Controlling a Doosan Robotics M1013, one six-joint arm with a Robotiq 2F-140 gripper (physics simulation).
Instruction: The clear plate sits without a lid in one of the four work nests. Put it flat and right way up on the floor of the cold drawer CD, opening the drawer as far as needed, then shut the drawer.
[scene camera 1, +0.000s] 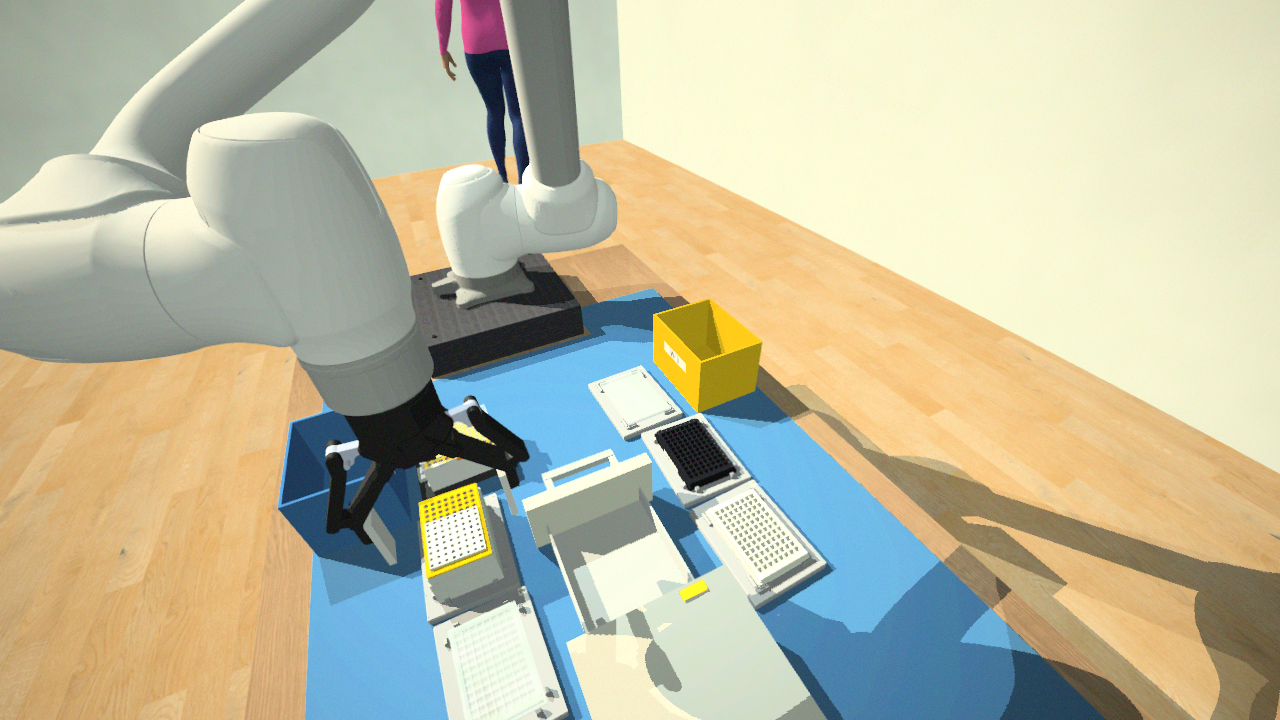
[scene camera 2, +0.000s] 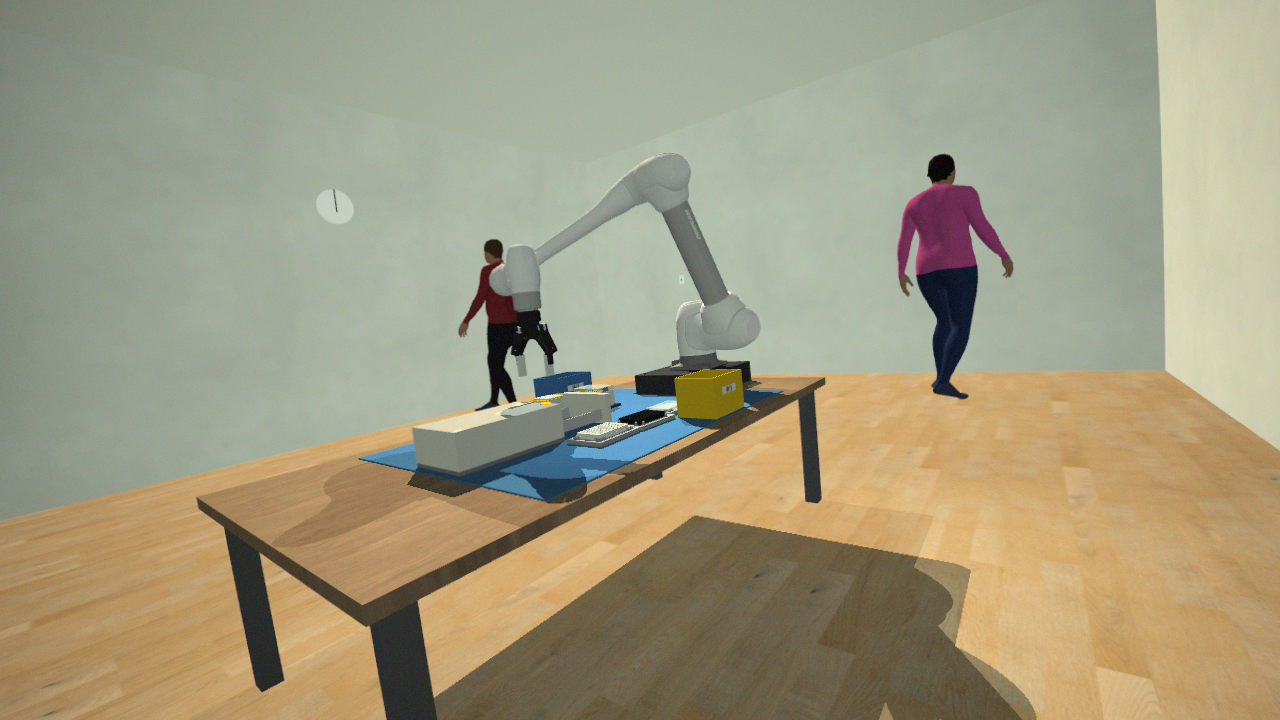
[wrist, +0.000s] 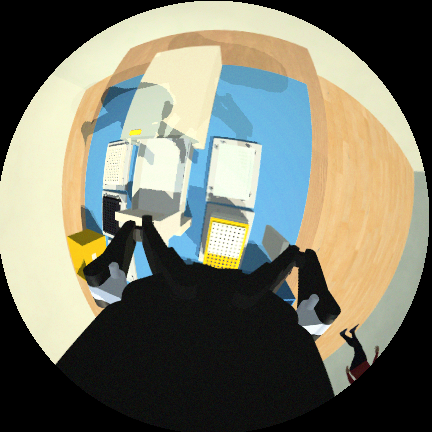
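Seen in the pictures: gripper, between the fingertips: (scene camera 1: 454, 528) (scene camera 2: 536, 376) (wrist: 221, 226); arm's base, origin of its link: (scene camera 1: 490, 283) (scene camera 2: 698, 367).
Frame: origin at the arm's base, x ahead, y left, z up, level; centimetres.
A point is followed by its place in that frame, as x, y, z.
Note:
The clear plate (scene camera 1: 496, 662) {82.5, -18.2, -5.2} (wrist: 233, 172) {81.9, -18.5, -5.2} lies flat, with no lid showing, on a pale work nest (scene camera 1: 553, 694) {88.1, -13.3, -6.5} (wrist: 254, 195) {77.4, -24.5, -6.5} beside the drawer cabinet. The cold drawer (scene camera 1: 590, 499) {69.3, -0.8, -1.1} (wrist: 157, 167) {81.2, 1.3, -5.9} stands pulled out of its cream cabinet (scene camera 1: 733, 653) {96.0, 4.6, 2.5} (scene camera 2: 487, 437) {111.6, 8.8, -0.8} (wrist: 192, 95) {97.2, -7.8, 2.5}; its floor shows pale and bare. My gripper (scene camera 1: 445, 517) {72.3, -17.7, 7.8} (scene camera 2: 536, 366) {72.3, -17.7, 7.8} (wrist: 221, 226) {72.3, -17.7, 7.8} is open and empty, pointing down. It hangs above the area of the yellow and white tip rack (scene camera 1: 456, 537) {67.6, -18.9, -0.1} (wrist: 227, 240) {67.3, -19.5, -0.1}, between the blue bin and the drawer front. The clear plate is hard to make out in scene camera 2.
A white plate (scene camera 1: 759, 534) {82.9, 18.9, -5.2} (wrist: 116, 162) {82.6, 16.9, -5.4} and a black plate (scene camera 1: 696, 454) {66.2, 18.8, -5.3} (wrist: 111, 214) {65.9, 17.6, -5.2} sit on nests across the drawer. A pale nest (scene camera 1: 635, 398) {48.7, 16.1, -5.8} and a yellow bin (scene camera 1: 729, 371) {55.9, 31.9, -0.1} (scene camera 2: 707, 394) {55.9, 36.5, -0.5} (wrist: 87, 250) {53.2, 25.5, 2.1} stand beyond them. A blue bin (scene camera 1: 308, 501) {56.0, -35.7, 3.6} (scene camera 2: 559, 383) {55.1, -25.9, 2.4} stands behind the gripper.

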